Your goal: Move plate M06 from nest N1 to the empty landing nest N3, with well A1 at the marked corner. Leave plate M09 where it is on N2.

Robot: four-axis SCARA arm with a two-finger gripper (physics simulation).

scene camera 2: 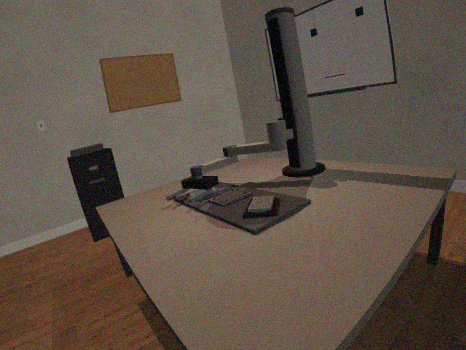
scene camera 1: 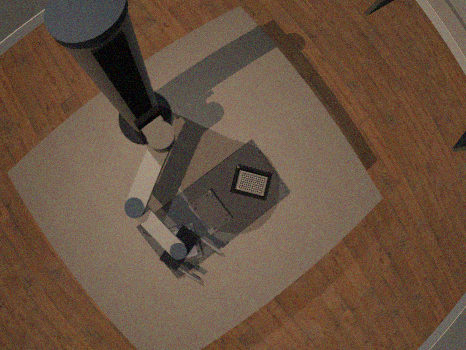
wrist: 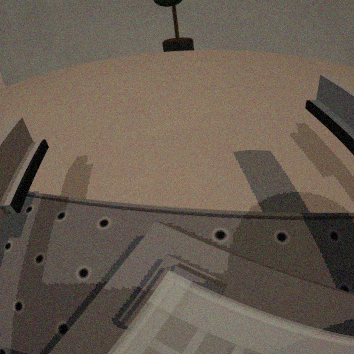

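A pale, see-through plate (wrist: 200,325) (scene camera 1: 193,251) sits in a nest at the left end of the dark board, partly hidden by the arm in camera 1. The wrist view shows one corner of it, turned at an angle to the fingers. My gripper (scene camera 1: 213,269) (wrist: 179,99) is open, with nothing between its widely spread fingers, around and above that end. The middle nest (scene camera 1: 212,210) (scene camera 2: 227,197) is empty. A black plate or holder with a white well grid (scene camera 1: 251,182) (scene camera 2: 261,204) sits at the right end. Labels and the marked corner are not readable.
The dark board (scene camera 1: 277,187) (scene camera 2: 295,202) (wrist: 60,240) has small holes and lies on the tan table (scene camera 1: 320,185) (scene camera 2: 280,260). The arm's column (scene camera 1: 110,60) (scene camera 2: 299,100) stands behind, with its links reaching over the board's left side. Shadows fall across the board.
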